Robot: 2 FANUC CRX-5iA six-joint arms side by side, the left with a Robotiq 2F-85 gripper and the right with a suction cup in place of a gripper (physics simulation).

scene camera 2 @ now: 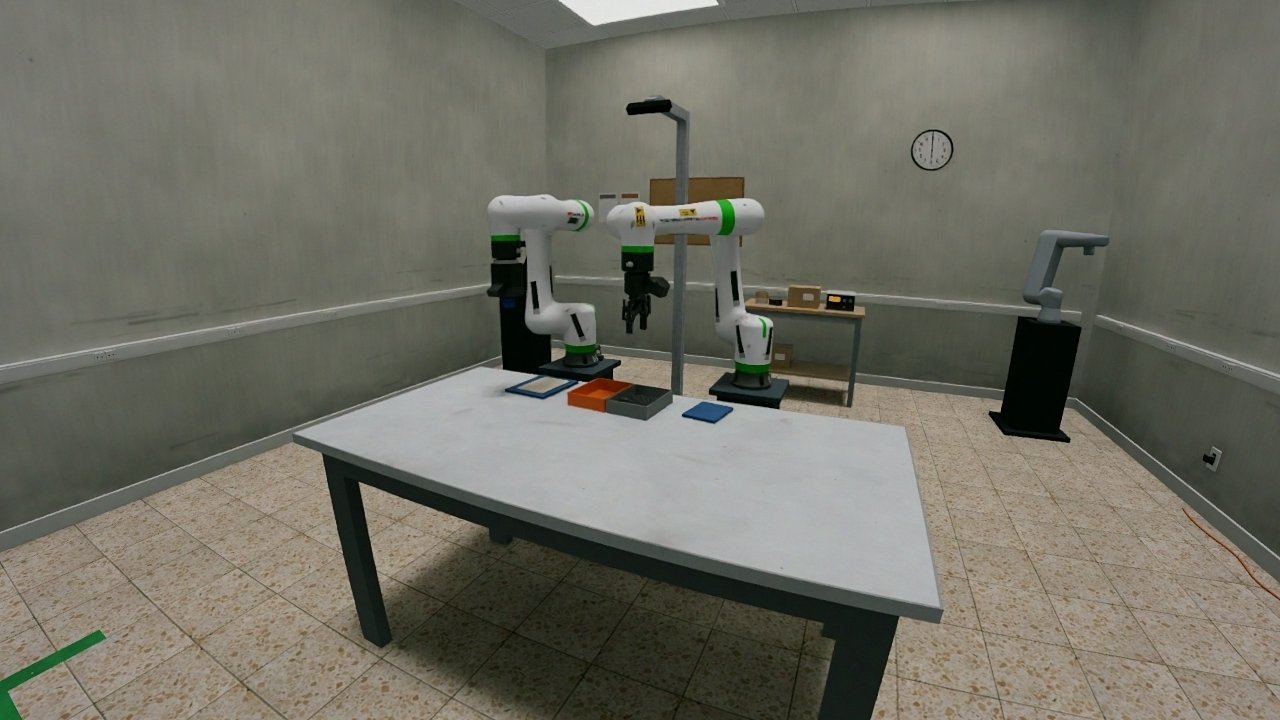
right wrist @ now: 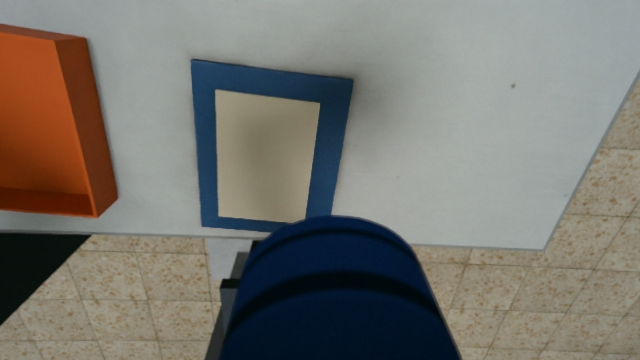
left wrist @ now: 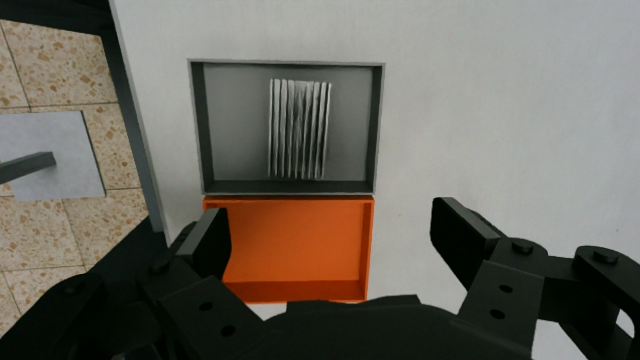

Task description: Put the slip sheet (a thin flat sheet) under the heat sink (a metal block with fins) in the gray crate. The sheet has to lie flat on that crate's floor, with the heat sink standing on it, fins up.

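The heat sink (left wrist: 300, 130) stands fins up in the gray crate (left wrist: 237, 125) (scene camera 2: 648, 409), with bare crate floor on both sides of it. Its underside is hidden. The cream slip sheet (right wrist: 265, 160) (scene camera 2: 542, 385) lies flat on a blue tray (right wrist: 206, 150). My left gripper (left wrist: 330, 220) (scene camera 2: 636, 328) is open and empty, high above the crates. In the left wrist view its fingers appear below the heat sink, to either side of the orange crate. My right suction cup (right wrist: 332, 245) (scene camera 2: 508, 302) carries nothing and hangs high near the blue tray.
The orange crate (scene camera 2: 586, 402) (left wrist: 365, 250) (right wrist: 85, 120) touches the gray crate, between it and the blue tray. A blue square plate (scene camera 2: 707, 411) lies right of the gray crate in the scene view. A camera post (scene camera 2: 682, 286) stands behind the table (scene camera 2: 537, 465).
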